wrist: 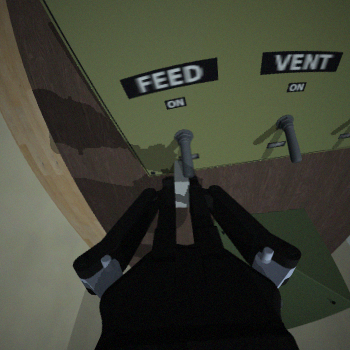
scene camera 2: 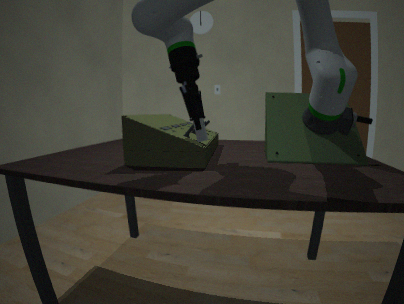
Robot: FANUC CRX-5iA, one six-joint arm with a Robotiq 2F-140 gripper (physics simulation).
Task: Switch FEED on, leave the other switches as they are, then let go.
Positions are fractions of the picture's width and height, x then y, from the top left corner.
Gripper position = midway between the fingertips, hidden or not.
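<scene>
Scene camera 2 shows the gripper (scene camera 2: 0.50,0.47). The wrist view shows the gripper (wrist: 0.51,0.49) too, along with an olive switch box (wrist: 0.66,0.24).
</scene>
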